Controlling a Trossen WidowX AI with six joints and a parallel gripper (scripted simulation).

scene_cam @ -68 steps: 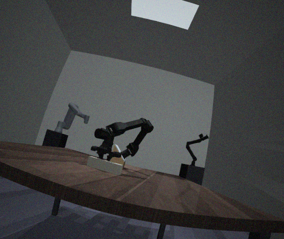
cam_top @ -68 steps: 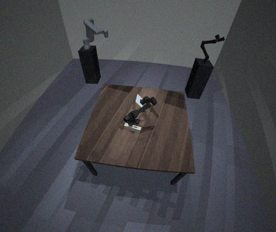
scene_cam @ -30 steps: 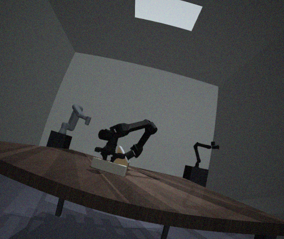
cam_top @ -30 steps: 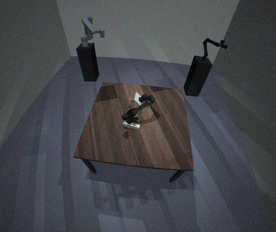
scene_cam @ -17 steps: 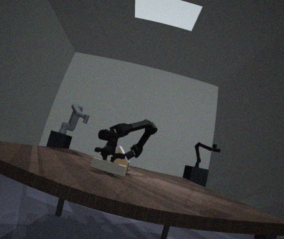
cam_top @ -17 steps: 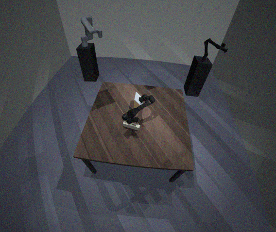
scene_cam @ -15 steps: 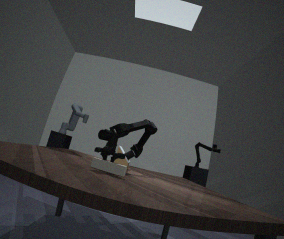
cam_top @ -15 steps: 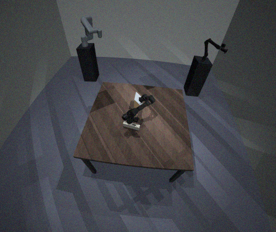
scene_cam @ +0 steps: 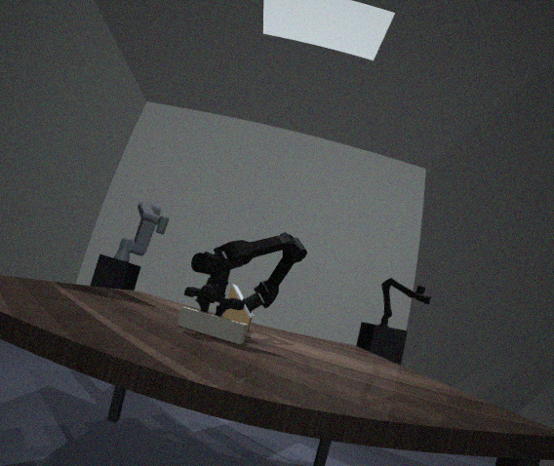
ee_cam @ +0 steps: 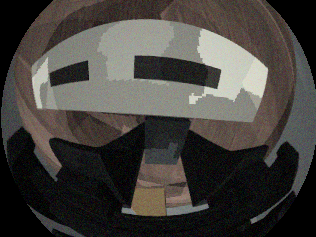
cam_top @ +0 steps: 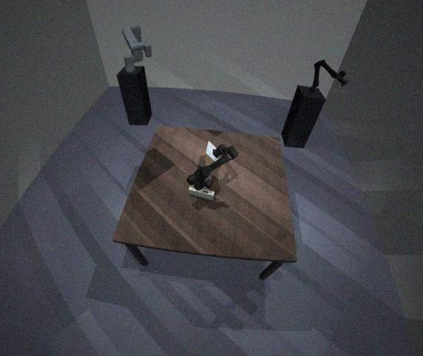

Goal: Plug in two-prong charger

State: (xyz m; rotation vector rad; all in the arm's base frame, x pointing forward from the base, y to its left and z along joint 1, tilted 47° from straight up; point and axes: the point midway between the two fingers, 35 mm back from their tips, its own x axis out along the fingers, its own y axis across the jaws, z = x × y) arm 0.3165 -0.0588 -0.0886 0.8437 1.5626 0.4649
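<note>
Now: gripper tip 2 cm short of the dark two-prong charger and 1 cm below it.
</note>
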